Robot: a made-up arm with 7 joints.
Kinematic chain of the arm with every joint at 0, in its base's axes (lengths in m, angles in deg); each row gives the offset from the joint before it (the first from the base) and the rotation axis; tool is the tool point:
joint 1: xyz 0 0.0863 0 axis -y
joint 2: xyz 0 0.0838 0 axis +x
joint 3: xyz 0 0 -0.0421 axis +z
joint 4: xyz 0 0 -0.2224 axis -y
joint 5: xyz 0 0 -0.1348 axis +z
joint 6: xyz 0 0 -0.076 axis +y
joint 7: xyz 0 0 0 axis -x
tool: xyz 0 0 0
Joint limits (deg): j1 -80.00..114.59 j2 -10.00..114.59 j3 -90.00..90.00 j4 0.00..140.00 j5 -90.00..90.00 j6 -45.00..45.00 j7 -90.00..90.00
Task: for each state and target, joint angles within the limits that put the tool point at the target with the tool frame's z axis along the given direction. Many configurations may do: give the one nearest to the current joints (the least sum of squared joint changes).
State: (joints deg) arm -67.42 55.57 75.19 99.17 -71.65 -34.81 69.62
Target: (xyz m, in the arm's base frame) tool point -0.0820 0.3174 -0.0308 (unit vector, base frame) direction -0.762 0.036 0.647
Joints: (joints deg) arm -80.00 7.15 83.22 139.68 -22.10 -45.00 35.90
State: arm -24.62 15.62 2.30 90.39 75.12 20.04 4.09
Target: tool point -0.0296 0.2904 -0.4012 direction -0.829 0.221 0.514
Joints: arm -29.74 14.40 8.62 56.28 85.10 22.73 34.29
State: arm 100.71 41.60 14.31 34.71 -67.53 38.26 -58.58
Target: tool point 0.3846 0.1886 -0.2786 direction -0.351 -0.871 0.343
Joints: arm 53.53 1.96 26.43 1.39 -55.25 42.40 -44.88
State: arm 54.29 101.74 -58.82 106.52 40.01 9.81 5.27
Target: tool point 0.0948 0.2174 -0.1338 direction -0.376 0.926 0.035
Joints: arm 24.54 68.39 -76.95 139.88 39.91 -10.62 -6.37
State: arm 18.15 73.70 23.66 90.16 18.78 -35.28 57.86
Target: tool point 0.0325 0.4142 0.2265 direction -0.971 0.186 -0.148
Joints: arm 36.96 96.09 39.70 91.26 1.58 -27.45 64.11
